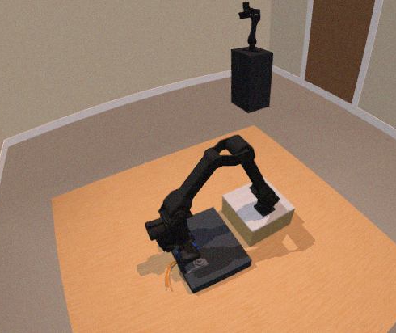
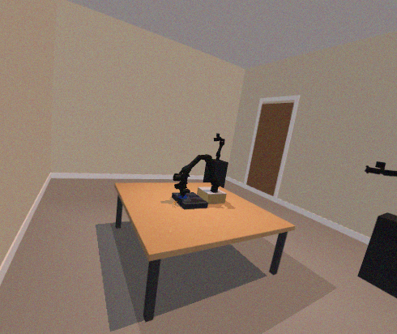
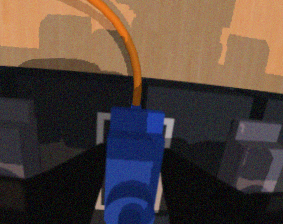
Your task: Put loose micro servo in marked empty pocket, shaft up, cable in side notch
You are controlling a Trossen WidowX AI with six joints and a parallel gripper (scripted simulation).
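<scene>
Now: gripper tip 120 mm past the dark deck, 10 mm to the right of it and 30 mm above it.
</scene>
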